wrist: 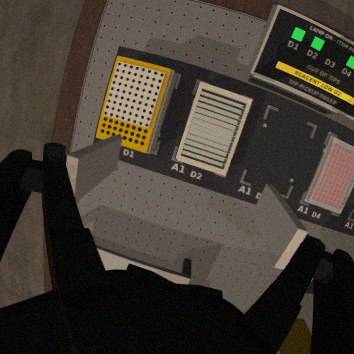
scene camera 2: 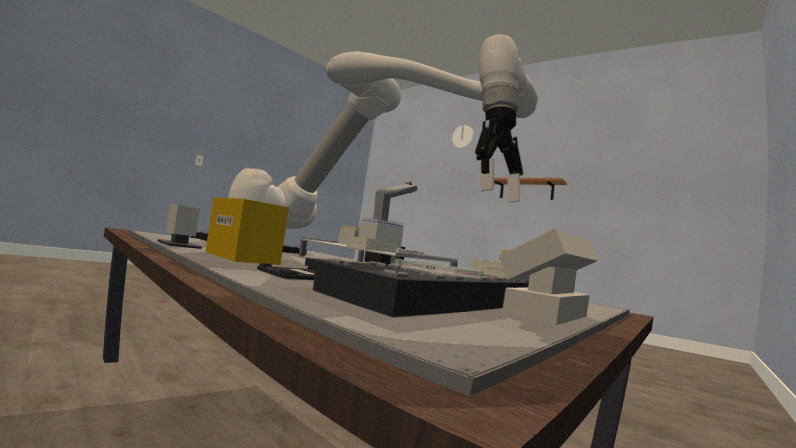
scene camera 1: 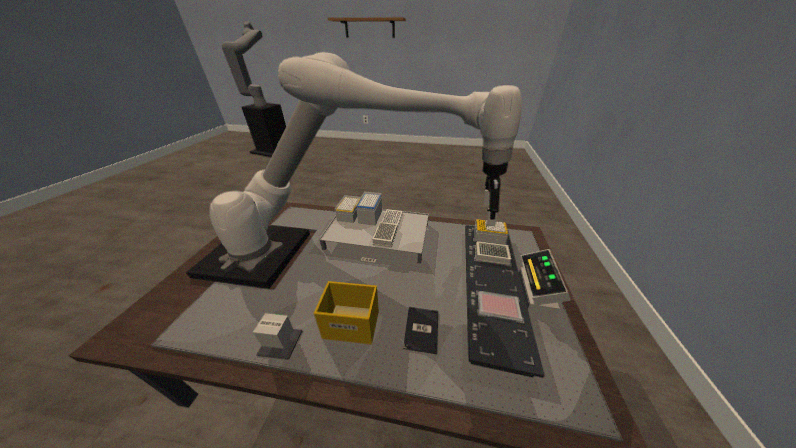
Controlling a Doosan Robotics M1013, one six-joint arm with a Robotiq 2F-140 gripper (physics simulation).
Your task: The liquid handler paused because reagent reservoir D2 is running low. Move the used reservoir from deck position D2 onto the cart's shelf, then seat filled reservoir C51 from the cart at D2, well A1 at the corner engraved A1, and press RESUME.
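Places are measured from the arm's base along level axes (x ahead, y left, z up), in metres.
Pixels of known places: gripper, between the fingertips: (wrist: 189,175) (scene camera 2: 501,196) (scene camera 1: 489,215); arm's base, origin of its link: (scene camera 1: 252,253).
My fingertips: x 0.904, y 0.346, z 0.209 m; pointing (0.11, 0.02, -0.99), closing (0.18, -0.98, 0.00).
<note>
For each thing: its top centre in the pictures, then the offset to it from my fingertips. "pt": a spot on its surface instead.
- used reservoir, centre of its top: (wrist: 213,129) (scene camera 2: 507,262) (scene camera 1: 493,249) dy -0.011, dx +0.048, dz -0.151 m
- cart, a spot on its surface: (scene camera 2: 328,243) pt dy -0.171, dx -0.504, dz -0.170 m
- yellow tip box, centre of its top: (wrist: 129,102) (scene camera 1: 491,225) dy +0.111, dx +0.026, dz -0.118 m
- pink plate, centre of its top: (scene camera 2: 438,264) (wrist: 338,177) (scene camera 1: 499,303) dy -0.255, dx +0.092, dz -0.168 m
- yellow waste bin, centre of its top: (scene camera 2: 250,202) (scene camera 1: 347,298) dy -0.470, dx -0.348, dz -0.095 m
- RG pad, centre of its top: (scene camera 2: 303,268) (wrist: 310,277) (scene camera 1: 422,327) dy -0.401, dx -0.126, dz -0.216 m
- white block, centre of its top: (scene camera 2: 184,206) (scene camera 1: 270,323) dy -0.605, dx -0.521, dz -0.126 m
The used reservoir (scene camera 1: 492,252) (wrist: 214,129), pale with a ribbed inside, sits at D2 on the black deck (scene camera 1: 489,277) (wrist: 280,150) (scene camera 2: 356,289). The A1 engraving is by its lower-left corner in the wrist view. My gripper (scene camera 1: 492,218) (scene camera 2: 500,188) (wrist: 189,175) is open and empty, high above the deck's D1–D2 end. On the cart (scene camera 1: 345,238) (scene camera 2: 328,243) lie two pale plate-like items, one (scene camera 1: 391,217) behind the other (scene camera 1: 385,233); I cannot read which is C51. The control panel (scene camera 1: 543,272) (scene camera 2: 548,253) (wrist: 310,60) shows REAGENT LOW D2 lit yellow; RESUME is not legible.
A yellow tip box (scene camera 1: 491,229) (wrist: 134,102) is at D1 and a pink plate (scene camera 1: 500,306) (wrist: 334,175) at D4. Two tall boxes (scene camera 1: 348,205) (scene camera 1: 369,208) stand on the cart. A yellow waste bin (scene camera 1: 346,325) (scene camera 2: 245,230), an RG pad (scene camera 1: 421,339) and a white block (scene camera 1: 272,332) (scene camera 2: 182,219) stand nearer the front.
</note>
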